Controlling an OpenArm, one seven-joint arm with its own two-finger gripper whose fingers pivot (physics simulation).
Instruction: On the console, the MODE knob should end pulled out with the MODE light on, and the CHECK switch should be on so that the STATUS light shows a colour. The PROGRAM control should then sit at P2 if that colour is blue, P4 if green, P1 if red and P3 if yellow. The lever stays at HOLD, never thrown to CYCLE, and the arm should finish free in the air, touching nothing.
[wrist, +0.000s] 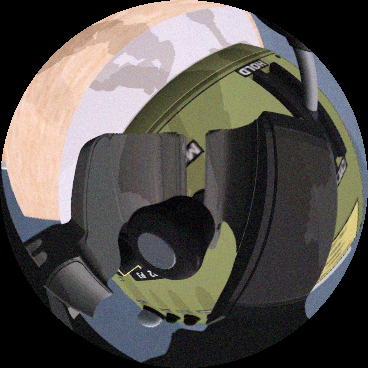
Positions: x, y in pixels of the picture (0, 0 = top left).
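I see that my gripper (198, 189) is 0.06 m from the lens. There is a mode knob (170, 238) as well, and it is 0.03 m from the lens.
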